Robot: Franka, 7 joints.
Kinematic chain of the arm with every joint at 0, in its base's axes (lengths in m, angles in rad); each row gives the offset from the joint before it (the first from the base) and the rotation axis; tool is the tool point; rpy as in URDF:
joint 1: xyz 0 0 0.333 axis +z
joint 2: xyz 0 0 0 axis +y
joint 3: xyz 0 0 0.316 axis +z
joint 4: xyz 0.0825 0 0 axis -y
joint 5: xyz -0.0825 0 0.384 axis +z
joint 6: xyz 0 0 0 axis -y
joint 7: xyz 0.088 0 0 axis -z
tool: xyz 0 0 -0.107 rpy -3.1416 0 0
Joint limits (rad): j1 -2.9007..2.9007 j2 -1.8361..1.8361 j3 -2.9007..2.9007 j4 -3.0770..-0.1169 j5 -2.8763..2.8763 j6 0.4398..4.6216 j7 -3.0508..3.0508
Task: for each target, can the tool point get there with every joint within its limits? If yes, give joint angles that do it. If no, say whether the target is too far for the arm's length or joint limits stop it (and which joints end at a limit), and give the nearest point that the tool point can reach.
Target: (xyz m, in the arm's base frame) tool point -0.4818 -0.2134 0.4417
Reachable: yes | joints -1.1521 -1.1096 -1.4366 -2.2478 -1.8356 2.6456 2.0939
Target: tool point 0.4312 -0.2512 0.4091
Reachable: yes | joints 1.2006 0.7756 -1.7808 -2.3567 -0.4871 2.3933 -0.9021
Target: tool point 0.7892 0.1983 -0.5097
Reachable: no: too far | nearest point 0.5916 0.1487 -0.2484 | short by 0.331 m
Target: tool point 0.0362 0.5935 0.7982
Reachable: yes | joints 0.6211 0.4824 1.0787 -1.1103 1.4920 1.4606 -0.4999
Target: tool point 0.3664 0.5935 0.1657
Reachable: yes | joints 0.5484 0.9106 0.6199 -1.6788 0.7377 2.9161 1.0427
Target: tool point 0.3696 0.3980 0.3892
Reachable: yes | joints 0.4926 0.1262 0.2848 -1.9766 0.3145 1.7542 0.6832
